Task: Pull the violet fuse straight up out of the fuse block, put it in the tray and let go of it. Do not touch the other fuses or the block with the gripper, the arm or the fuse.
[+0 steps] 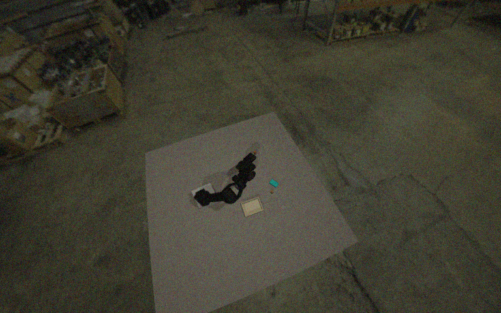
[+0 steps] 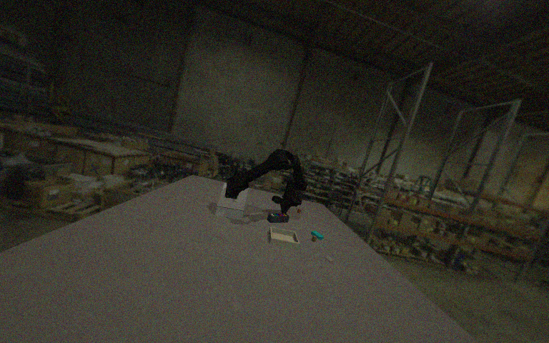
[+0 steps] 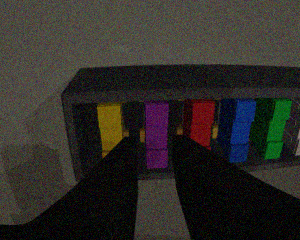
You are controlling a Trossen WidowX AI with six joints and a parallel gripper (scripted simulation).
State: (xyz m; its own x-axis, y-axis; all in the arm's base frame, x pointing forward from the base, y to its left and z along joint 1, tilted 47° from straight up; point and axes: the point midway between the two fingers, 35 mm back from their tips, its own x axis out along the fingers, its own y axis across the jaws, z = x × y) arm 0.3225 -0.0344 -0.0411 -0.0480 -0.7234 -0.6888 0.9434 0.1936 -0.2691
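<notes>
My gripper tip is now 2 cm above the violet fuse. Round my gripper tip: yellow fuse (2 cm below, 2 cm ahead, 1 cm to the left); then blue fuse (4 cm behind, 2 cm below, 1 cm to the right); then red fuse (2 cm below, 2 cm behind, 1 cm to the right).
</notes>
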